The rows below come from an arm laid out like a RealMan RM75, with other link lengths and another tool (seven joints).
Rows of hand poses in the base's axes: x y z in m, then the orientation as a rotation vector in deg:
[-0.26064 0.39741 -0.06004 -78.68 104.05 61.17]
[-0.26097 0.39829 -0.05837 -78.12 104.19 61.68]
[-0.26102 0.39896 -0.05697 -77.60 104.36 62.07]
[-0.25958 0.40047 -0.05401 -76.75 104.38 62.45]
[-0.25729 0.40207 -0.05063 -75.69 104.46 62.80]
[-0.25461 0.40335 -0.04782 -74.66 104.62 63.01]
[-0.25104 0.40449 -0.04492 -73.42 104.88 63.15]
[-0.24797 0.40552 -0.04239 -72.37 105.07 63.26]
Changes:
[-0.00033 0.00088 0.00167 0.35 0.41 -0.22]
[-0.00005 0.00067 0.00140 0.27 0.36 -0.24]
[0.00144 0.00151 0.00296 0.50 0.26 -0.45]
[0.00229 0.00160 0.00338 0.55 0.29 -0.62]
[0.00268 0.00128 0.00281 0.44 0.26 -0.66]
[0.00357 0.00114 0.00290 0.44 0.29 -0.85]
[0.00307 0.00103 0.00253 0.39 0.23 -0.72]

